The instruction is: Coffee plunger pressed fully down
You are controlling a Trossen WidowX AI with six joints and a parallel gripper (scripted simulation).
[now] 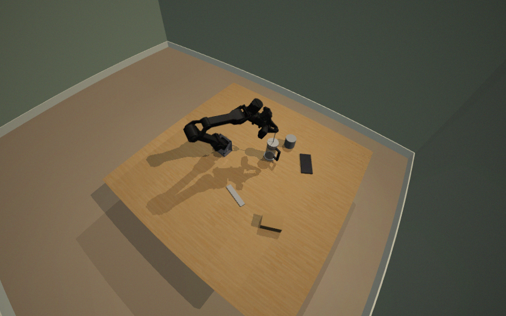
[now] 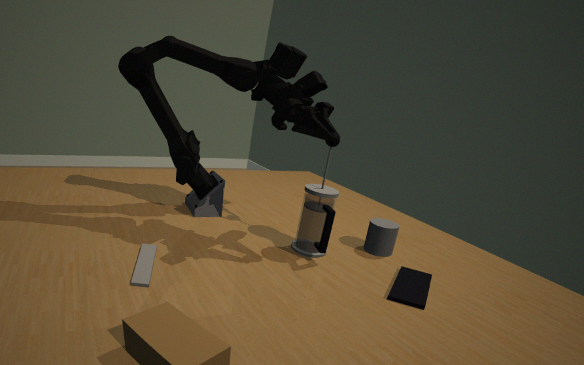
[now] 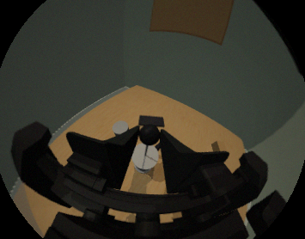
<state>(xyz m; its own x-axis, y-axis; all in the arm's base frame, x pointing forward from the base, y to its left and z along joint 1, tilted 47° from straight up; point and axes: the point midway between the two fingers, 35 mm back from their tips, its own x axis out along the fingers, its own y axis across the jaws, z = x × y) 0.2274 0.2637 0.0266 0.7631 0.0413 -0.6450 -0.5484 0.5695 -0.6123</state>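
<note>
My gripper tip is now 120 mm above the glass coffee press, 10 mm to the left of it and 10 mm short of it. From my gripper tip the other things lie so: grey bar: 360 mm to the right, 240 mm below, 30 mm ahead; grey cylinder: 210 mm below, 160 mm to the left, 20 mm ahead; brown box: 350 mm to the right, 280 mm ahead, 220 mm below.
</note>
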